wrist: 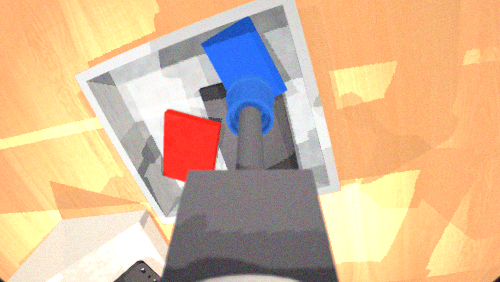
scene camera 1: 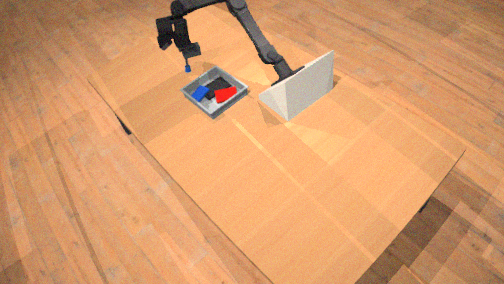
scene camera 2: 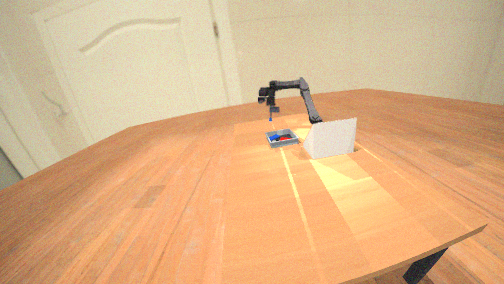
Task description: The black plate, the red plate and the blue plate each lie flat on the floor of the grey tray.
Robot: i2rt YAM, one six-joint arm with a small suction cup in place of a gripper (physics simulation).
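Frame: origin at the arm's base, x ahead, y left, z up, level; centimetres.
Seen in the pictures: end effector, tool point: [wrist: 250,96] [scene camera 1: 188,71] [scene camera 2: 270,121]; arm's base, origin of the base link: [scene camera 1: 287,77] [scene camera 2: 322,133].
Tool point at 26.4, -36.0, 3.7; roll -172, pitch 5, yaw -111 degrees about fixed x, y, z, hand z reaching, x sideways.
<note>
Pixels of each thing's top centre, then the offset from my tool point to it, as dx, dy, dz. Level surfaces: height alone.
- grey tray, middle of its top: [wrist: 210,134] [scene camera 1: 213,87] [scene camera 2: 280,134] -5.6, +8.0, -10.4
- black plate, middle of its top: [wrist: 251,132] [scene camera 1: 214,87] -8.3, +4.5, -14.0
- blue plate, middle of its top: [wrist: 243,69] [scene camera 1: 198,92] [scene camera 2: 273,136] -0.5, +2.3, -12.5
- red plate, middle of its top: [wrist: 187,155] [scene camera 1: 225,93] [scene camera 2: 286,139] -8.3, +13.2, -12.9
- wooden table, its level: dz -15.4
The grey tray [scene camera 1: 231,103] [scene camera 2: 284,144] [wrist: 307,85] holds all three plates. The black plate [scene camera 1: 218,85] [wrist: 272,135] lies on its floor. The blue plate [scene camera 1: 200,93] [scene camera 2: 273,137] [wrist: 240,57] is by the left wall in the scene camera 1 view; its near end overlaps the black plate's edge in the wrist view, and it looks slightly tilted. The red plate [scene camera 1: 226,95] [scene camera 2: 284,139] [wrist: 191,145] is beside the black plate, its edge touching or overlapping it; I cannot tell if it is flat. My suction cup [scene camera 1: 188,69] [scene camera 2: 270,120] [wrist: 250,97] hangs above the tray, holding nothing.
A white wedge-shaped screen [scene camera 1: 310,86] [scene camera 2: 332,139] [wrist: 95,245] stands beside the tray, in front of the arm's base. The tray and screen stand on the wooden table [scene camera 1: 260,200] [scene camera 2: 265,215].
</note>
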